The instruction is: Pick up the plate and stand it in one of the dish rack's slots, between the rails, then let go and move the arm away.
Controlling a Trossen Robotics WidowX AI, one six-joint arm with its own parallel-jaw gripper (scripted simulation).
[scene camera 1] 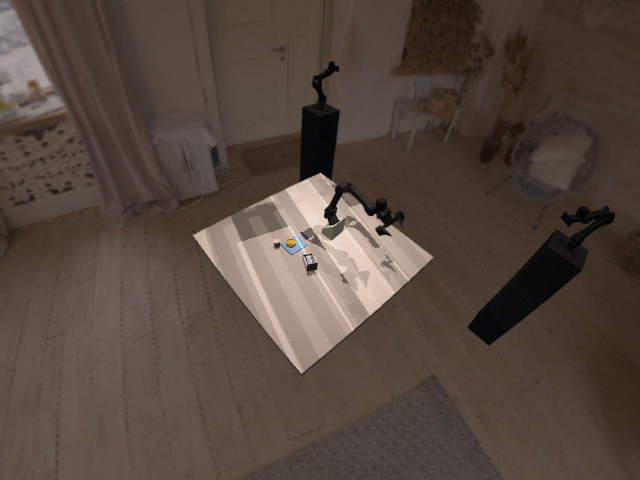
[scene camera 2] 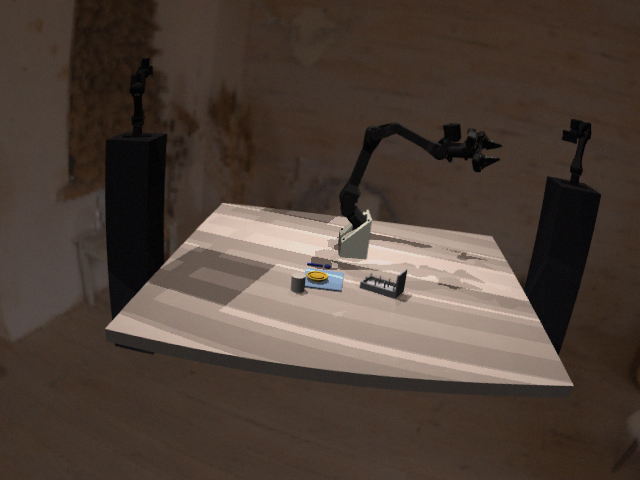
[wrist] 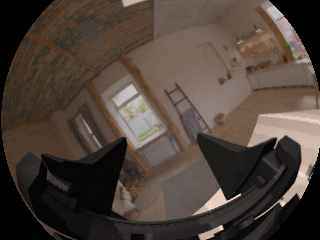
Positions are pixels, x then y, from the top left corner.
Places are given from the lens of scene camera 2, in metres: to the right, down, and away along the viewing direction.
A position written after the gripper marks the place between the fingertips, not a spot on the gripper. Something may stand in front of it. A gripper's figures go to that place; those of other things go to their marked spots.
gripper [scene camera 2: 500, 152]: 0.67, -0.33, 1.89
dish rack [scene camera 2: 384, 287]: 0.21, 0.15, 1.77
